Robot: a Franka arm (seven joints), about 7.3 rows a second.
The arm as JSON. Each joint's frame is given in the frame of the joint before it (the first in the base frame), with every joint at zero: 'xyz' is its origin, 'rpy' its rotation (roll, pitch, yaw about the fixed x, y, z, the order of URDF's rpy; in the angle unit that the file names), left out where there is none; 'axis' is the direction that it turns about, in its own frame. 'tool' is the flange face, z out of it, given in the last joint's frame.
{
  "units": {
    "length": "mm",
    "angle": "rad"
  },
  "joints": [
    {
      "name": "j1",
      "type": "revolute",
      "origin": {
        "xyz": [
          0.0,
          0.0,
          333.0
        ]
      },
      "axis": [
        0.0,
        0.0,
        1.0
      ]
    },
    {
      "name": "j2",
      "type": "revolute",
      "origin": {
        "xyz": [
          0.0,
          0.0,
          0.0
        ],
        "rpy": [
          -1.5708,
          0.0,
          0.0
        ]
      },
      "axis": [
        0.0,
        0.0,
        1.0
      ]
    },
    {
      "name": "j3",
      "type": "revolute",
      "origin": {
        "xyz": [
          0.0,
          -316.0,
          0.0
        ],
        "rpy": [
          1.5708,
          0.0,
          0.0
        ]
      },
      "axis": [
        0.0,
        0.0,
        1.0
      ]
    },
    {
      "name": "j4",
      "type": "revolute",
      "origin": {
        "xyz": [
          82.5,
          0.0,
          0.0
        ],
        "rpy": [
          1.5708,
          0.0,
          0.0
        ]
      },
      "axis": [
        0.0,
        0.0,
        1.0
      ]
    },
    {
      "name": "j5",
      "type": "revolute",
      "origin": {
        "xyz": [
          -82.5,
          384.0,
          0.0
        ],
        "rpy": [
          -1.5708,
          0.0,
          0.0
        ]
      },
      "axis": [
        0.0,
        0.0,
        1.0
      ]
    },
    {
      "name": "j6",
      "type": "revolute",
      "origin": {
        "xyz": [
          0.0,
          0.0,
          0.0
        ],
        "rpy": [
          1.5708,
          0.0,
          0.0
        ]
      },
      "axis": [
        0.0,
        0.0,
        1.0
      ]
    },
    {
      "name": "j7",
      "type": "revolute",
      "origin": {
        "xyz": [
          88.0,
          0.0,
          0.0
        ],
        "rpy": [
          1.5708,
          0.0,
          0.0
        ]
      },
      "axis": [
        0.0,
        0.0,
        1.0
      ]
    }
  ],
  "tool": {
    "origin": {
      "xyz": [
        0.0,
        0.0,
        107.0
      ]
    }
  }
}
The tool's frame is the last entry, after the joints.
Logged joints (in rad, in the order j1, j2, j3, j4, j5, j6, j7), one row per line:
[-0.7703 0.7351 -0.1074 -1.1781 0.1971 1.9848 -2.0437]
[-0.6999 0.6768 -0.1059 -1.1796 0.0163 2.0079 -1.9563]
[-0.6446 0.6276 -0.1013 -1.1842 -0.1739 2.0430 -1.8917]
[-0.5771 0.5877 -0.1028 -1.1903 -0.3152 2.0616 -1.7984]
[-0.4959 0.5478 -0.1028 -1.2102 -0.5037 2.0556 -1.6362]
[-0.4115 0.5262 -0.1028 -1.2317 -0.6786 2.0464 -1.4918]
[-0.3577 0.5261 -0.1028 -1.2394 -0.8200 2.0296 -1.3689]
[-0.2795 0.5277 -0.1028 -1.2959 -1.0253 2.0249 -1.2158]
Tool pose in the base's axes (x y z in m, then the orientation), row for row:
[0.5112 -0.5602 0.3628 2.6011 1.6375 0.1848]
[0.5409 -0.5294 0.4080 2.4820 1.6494 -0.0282]
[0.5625 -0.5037 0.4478 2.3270 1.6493 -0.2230]
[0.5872 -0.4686 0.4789 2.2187 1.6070 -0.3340]
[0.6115 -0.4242 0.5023 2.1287 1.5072 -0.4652]
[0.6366 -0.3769 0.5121 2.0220 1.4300 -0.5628]
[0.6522 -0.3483 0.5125 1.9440 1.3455 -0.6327]
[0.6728 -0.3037 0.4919 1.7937 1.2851 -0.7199]
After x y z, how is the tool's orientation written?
As a rotation vector, in radians.
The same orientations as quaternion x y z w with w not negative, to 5 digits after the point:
[0.84433 0.53154 0.05999 0.03121]
[0.83012 0.55165 -0.00943 0.08060]
[0.80538 0.57083 -0.07718 0.13988]
[0.78933 0.57171 -0.11882 0.18973]
[0.77925 0.55174 -0.17030 0.24361]
[0.76037 0.53775 -0.21164 0.29642]
[0.74694 0.51698 -0.24310 0.34016]
[0.70867 0.50773 -0.28442 0.39888]

